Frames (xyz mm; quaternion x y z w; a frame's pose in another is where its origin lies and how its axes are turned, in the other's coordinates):
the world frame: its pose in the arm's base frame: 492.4 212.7 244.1 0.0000 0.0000 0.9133 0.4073
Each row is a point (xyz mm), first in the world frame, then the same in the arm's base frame.
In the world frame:
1: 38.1 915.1 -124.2
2: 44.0 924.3 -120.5
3: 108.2 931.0 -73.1
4: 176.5 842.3 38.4
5: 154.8 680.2 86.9
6: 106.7 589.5 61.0
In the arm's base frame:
1: -213.9 -370.4 119.9
2: -224.6 -372.2 123.6
3: -272.5 -328.9 171.0
4: -252.2 -218.8 282.5
5: -117.1 -126.7 331.0
6: -17.5 -101.8 305.1

